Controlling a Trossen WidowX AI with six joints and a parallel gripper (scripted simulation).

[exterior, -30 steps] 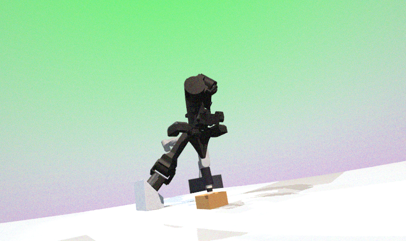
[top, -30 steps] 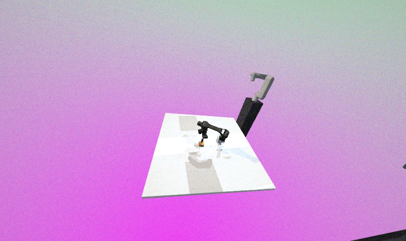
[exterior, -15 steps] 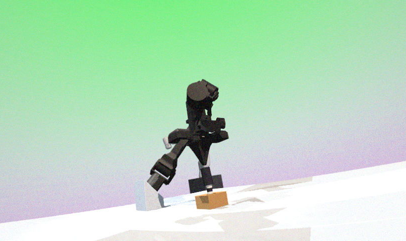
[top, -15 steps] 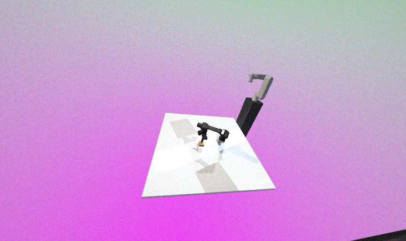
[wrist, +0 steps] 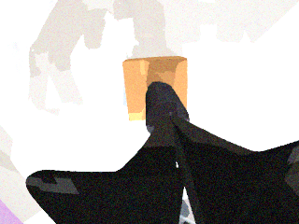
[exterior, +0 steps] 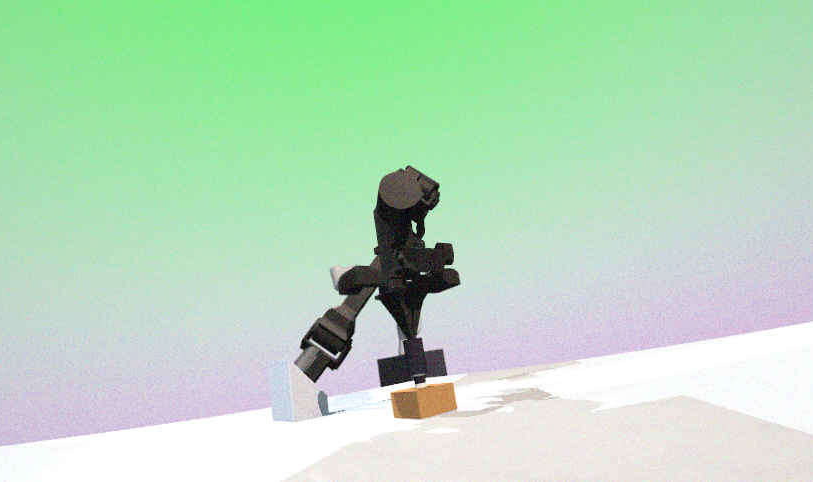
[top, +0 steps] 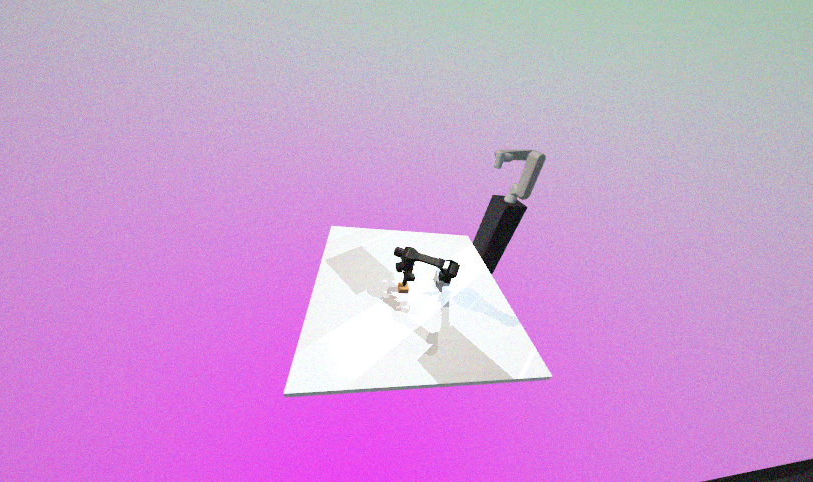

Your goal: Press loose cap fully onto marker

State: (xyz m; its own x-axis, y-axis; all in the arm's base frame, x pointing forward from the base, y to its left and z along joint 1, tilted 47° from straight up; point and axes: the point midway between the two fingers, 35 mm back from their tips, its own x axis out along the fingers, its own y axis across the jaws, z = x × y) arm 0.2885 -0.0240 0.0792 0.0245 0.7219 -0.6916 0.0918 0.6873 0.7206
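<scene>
My gripper tip is now 20 mm above the black cap. From my gripper tip the other things lie so: orange holder block: 80 mm below.
</scene>
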